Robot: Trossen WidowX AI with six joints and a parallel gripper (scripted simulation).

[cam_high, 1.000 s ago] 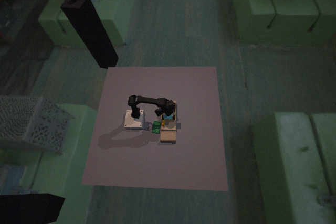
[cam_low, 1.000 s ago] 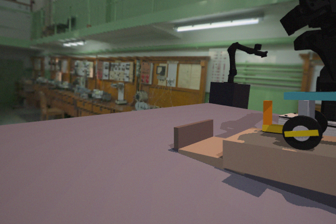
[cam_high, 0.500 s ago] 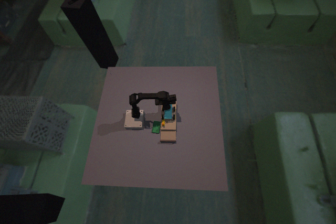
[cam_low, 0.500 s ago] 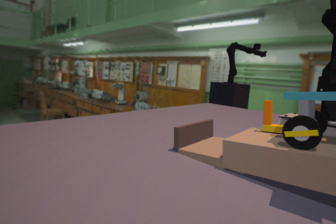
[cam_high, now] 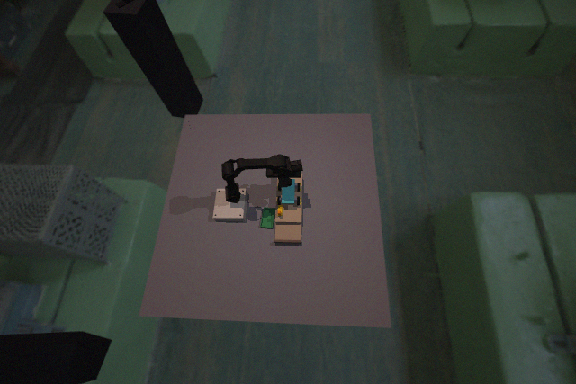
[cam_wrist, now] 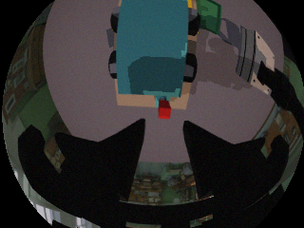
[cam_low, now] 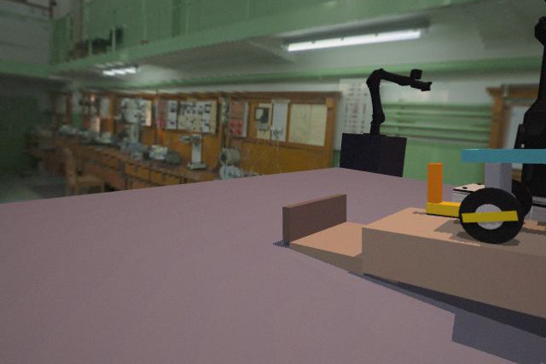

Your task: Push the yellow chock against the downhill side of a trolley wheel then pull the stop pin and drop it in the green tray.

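The red-headed stop pin is 60 mm below my gripper tip and 20 mm to the left of it. The rest, counted from my gripper tip: trolley (80 mm to the right, 80 mm below, 30 mm ahead); then yellow chock (180 mm to the right, 110 mm below); then tan ramp (140 mm below, 80 mm to the right, 30 mm ahead).
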